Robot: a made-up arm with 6 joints. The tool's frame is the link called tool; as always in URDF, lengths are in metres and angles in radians. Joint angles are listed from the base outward. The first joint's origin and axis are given. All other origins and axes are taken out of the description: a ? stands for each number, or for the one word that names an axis. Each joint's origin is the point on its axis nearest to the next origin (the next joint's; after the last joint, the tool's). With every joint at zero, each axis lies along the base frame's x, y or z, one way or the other. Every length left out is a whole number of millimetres.
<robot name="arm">
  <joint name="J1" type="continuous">
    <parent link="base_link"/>
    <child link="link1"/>
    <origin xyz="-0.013 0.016 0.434"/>
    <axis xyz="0 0 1"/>
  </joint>
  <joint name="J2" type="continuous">
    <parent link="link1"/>
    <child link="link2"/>
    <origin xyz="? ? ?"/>
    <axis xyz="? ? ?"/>
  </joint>
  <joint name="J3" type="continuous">
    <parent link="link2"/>
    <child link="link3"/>
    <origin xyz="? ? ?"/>
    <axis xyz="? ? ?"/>
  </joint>
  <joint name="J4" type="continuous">
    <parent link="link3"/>
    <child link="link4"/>
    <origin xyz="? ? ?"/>
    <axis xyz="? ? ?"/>
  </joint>
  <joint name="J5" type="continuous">
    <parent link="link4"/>
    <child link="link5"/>
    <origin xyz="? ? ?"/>
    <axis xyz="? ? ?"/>
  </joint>
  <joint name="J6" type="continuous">
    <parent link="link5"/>
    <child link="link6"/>
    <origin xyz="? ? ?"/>
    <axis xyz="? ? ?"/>
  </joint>
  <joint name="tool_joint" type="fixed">
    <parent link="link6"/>
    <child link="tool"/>
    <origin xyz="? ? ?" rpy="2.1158 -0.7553 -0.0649"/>
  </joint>
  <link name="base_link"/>
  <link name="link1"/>
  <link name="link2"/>
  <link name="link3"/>
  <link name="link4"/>
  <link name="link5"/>
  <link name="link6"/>
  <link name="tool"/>
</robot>
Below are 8 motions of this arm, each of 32 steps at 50 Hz.
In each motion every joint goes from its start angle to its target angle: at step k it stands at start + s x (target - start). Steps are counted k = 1, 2, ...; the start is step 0. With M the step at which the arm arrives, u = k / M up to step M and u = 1 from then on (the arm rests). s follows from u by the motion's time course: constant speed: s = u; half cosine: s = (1 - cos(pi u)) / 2; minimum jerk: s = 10 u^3 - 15 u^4 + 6 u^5.
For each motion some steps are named. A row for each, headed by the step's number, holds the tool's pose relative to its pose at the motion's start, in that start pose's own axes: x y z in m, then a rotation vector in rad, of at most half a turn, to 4 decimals.
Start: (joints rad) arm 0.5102 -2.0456 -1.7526 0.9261 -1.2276 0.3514
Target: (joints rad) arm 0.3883 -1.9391 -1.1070 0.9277 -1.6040 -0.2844
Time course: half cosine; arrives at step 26
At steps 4, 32:
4: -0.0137 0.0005 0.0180 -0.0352 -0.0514 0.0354
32: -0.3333 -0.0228 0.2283 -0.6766 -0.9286 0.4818

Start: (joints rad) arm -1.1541 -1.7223 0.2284 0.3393 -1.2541 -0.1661
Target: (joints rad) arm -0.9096 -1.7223 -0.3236 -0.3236 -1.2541 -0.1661
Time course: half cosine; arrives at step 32
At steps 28, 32:
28: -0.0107 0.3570 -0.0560 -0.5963 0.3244 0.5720
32: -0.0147 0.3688 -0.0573 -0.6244 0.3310 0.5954

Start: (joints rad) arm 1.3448 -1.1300 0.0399 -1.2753 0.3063 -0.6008
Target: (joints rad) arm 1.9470 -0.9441 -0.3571 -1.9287 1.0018 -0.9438
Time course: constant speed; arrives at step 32
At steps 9, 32:
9: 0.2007 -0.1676 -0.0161 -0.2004 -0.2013 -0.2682
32: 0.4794 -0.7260 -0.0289 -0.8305 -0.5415 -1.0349

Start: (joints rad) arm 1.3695 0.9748 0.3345 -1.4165 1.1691 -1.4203
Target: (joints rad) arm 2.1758 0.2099 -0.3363 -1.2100 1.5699 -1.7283
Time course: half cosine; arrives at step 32
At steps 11, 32:
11: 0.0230 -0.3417 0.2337 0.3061 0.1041 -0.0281
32: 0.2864 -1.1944 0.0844 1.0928 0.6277 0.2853

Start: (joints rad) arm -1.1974 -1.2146 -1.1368 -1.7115 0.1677 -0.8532
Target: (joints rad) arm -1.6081 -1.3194 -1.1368 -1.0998 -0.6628 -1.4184
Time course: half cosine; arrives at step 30
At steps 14, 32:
14: -0.0773 0.1672 0.2232 0.4402 -0.0619 0.2706
32: -0.1352 0.2515 0.5561 1.0542 -0.3173 0.3197

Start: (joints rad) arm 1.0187 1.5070 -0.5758 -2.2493 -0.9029 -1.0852
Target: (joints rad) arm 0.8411 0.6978 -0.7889 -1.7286 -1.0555 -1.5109
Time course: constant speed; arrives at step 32
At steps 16, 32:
16: 0.1816 -0.5770 0.2173 -0.3731 -0.4347 -0.2578
32: 0.2076 -1.0020 0.6691 -0.8052 -0.9300 -0.4080

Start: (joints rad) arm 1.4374 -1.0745 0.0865 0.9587 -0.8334 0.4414
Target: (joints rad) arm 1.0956 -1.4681 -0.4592 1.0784 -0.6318 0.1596
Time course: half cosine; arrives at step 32
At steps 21, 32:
21: -0.0435 -0.4935 -0.5388 -0.1430 0.4124 -0.3869
32: -0.1622 -0.6644 -0.7054 -0.1776 0.5716 -0.5263

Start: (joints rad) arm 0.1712 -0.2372 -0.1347 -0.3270 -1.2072 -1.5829
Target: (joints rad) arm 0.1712 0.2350 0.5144 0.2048 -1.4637 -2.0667
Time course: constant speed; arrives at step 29
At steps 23, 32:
23: -0.6732 -0.4184 0.1696 -0.6638 0.2613 -0.3371
32: -0.8325 -0.4909 0.2997 -0.8943 0.3310 -0.3621

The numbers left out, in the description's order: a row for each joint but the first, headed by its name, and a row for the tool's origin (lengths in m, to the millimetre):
J2: xyz 0.001 0.054 0, axis 0 1 0
J3: xyz -0.002 0 0.795, axis 0 1 0
J4: xyz -0.01 0 0.517, axis 0 0 1
J5: xyz 0.005 -0.033 0, axis 0 1 0
J6: xyz 0.006 0 0.181, axis 0 0 1
tool: xyz -0.027 0.025 0

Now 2 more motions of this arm.
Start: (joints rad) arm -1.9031 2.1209 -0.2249 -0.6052 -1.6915 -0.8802
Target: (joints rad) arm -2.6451 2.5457 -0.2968 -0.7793 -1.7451 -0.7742
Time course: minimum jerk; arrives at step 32
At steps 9, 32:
9: -0.0562 -0.0780 0.0985 -0.0753 -0.0120 -0.0586
32: -0.5485 -0.2536 0.6344 -0.4270 -0.1629 -0.4898

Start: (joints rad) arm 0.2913 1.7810 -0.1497 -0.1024 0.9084 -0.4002
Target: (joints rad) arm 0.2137 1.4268 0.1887 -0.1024 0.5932 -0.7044
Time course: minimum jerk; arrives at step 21
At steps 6, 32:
6: -0.0366 0.0131 0.0312 -0.0036 -0.0181 0.0556
32: -0.2504 0.0423 0.2294 0.0014 -0.1681 0.3732

